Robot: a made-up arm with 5 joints.
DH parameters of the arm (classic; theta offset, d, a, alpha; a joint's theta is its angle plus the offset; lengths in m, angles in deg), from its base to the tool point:
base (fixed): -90 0.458 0.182 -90
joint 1: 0 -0.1 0.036 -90
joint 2: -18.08 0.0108 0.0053 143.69
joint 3: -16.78 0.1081 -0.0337 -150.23
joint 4: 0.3 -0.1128 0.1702 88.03
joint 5: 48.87 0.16 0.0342 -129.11
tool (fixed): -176.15 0.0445 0 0
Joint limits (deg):
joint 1: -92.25..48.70
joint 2: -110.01..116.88
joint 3: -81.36..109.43
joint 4: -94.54..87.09
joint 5: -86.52..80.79
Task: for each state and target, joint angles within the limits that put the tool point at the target. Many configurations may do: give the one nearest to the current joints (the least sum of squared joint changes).
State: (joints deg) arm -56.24 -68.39 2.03 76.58 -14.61
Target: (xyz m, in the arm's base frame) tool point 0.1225 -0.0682 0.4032
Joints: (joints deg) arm -84.13 -66.20 34.59 32.84 -41.93
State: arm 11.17 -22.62 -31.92 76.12 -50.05
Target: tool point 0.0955 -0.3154 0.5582
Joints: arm 21.32 -50.27 19.45 47.55 -31.23
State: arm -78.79 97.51 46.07 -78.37 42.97
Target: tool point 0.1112 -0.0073 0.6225
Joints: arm -92.25 95.26 47.74 -80.87 7.31
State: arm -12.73 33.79 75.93 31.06 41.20
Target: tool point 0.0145 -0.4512 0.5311
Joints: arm 11.75 66.79 63.57 11.57 80.79
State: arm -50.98 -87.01 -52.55 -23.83 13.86
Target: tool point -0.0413 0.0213 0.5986
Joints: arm -32.02 -104.22 -64.03 -10.22 19.27
